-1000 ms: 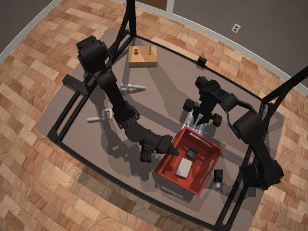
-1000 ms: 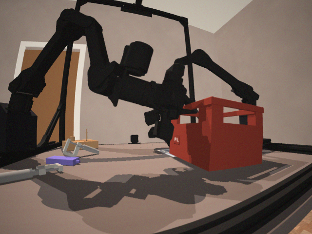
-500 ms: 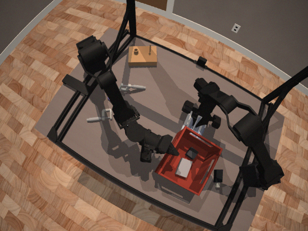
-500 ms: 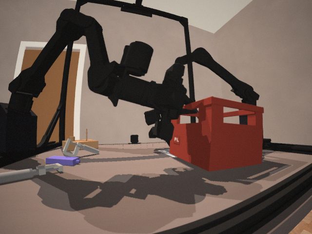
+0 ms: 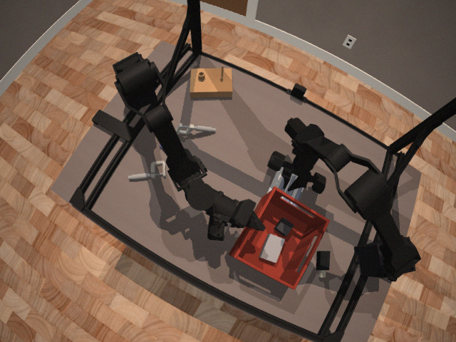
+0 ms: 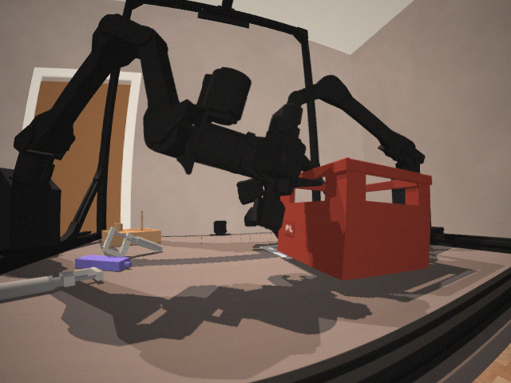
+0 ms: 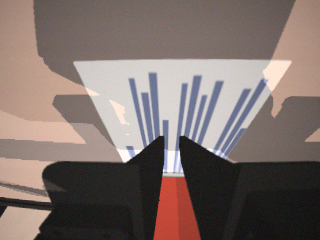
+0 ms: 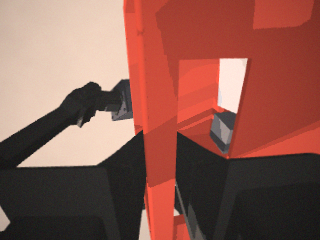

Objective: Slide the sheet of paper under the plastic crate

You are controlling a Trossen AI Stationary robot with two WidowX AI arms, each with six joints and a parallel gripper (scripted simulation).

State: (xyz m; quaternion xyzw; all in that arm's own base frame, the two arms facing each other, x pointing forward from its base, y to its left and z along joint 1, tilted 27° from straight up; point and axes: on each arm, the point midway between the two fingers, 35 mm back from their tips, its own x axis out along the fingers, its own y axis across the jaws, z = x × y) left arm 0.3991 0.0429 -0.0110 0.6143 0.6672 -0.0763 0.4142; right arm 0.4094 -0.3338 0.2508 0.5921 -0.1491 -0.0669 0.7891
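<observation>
Right now the dark block is 13 cm ahead of my left hand, 6 cm to the left of it and 1 cm below it. From my left hand the other things lie so: paper: 3 cm below, 2 cm ahead; then grey box: 20 cm ahead, 7 cm to the left, 1 cm below; then red plastic crate: 18 cm ahead, 6 cm to the left, 5 cm above.
</observation>
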